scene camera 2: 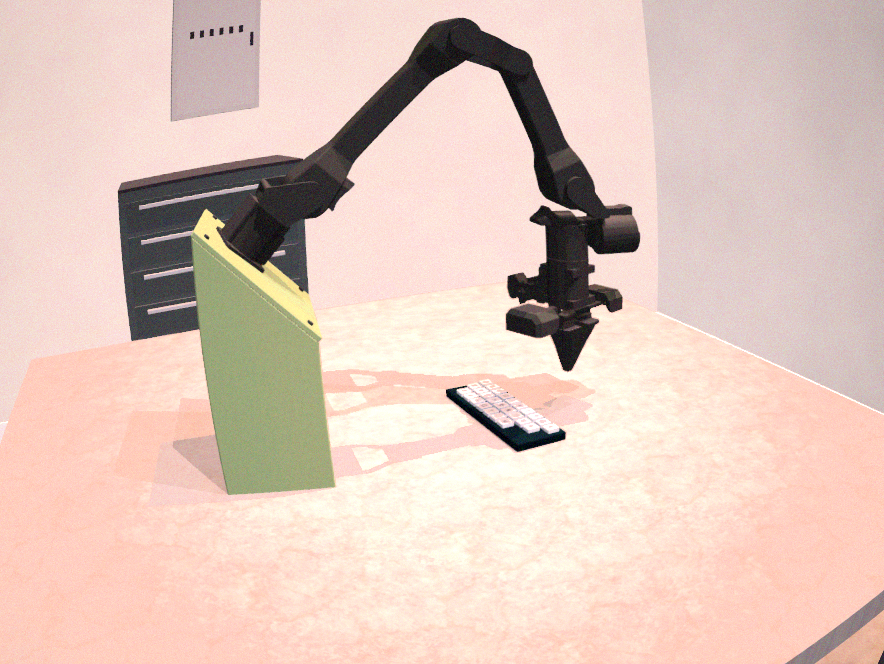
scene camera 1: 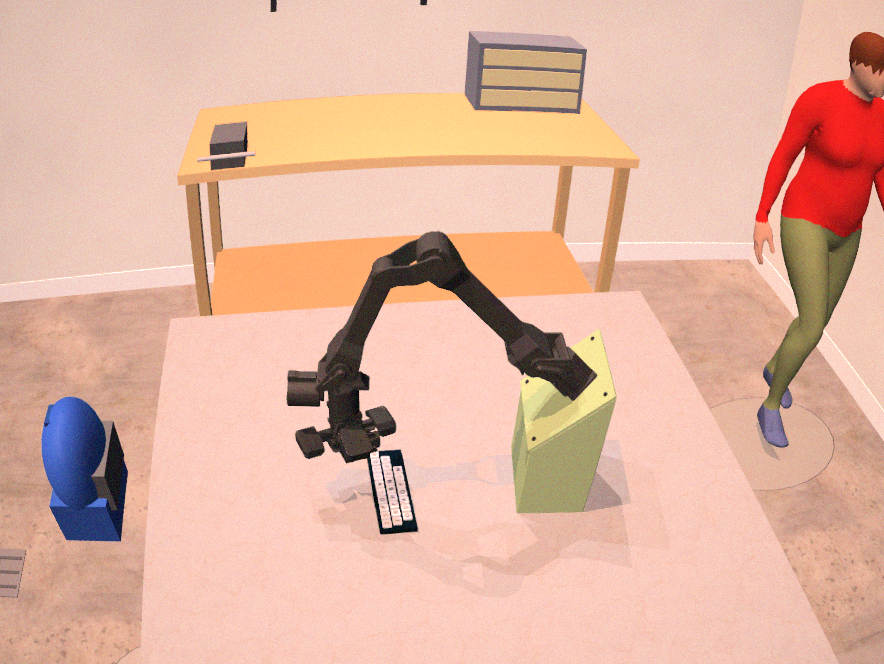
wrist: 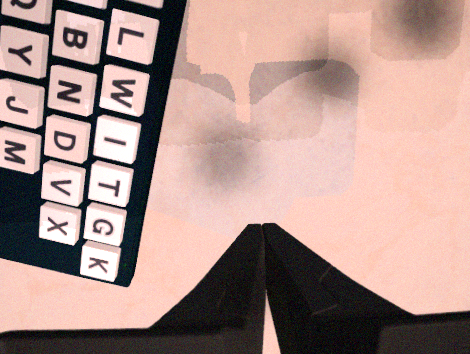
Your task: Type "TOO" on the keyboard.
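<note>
The dark keyboard with white keys lies flat on the table. In the wrist view its T key is in the right-hand column, between the I key and the G key. The K key is at the column's lower end. The O key does not show in the wrist view. My gripper is shut and empty, pointing down above the table. In the wrist view its tips appear right of the keyboard, roughly level with G. In scene camera 1 the fingertips are hidden.
The arm's green pedestal stands on the table. Behind are a wooden workbench with a drawer box, and a dark drawer cabinet. A person in red stands at the right; a blue object is at the left.
</note>
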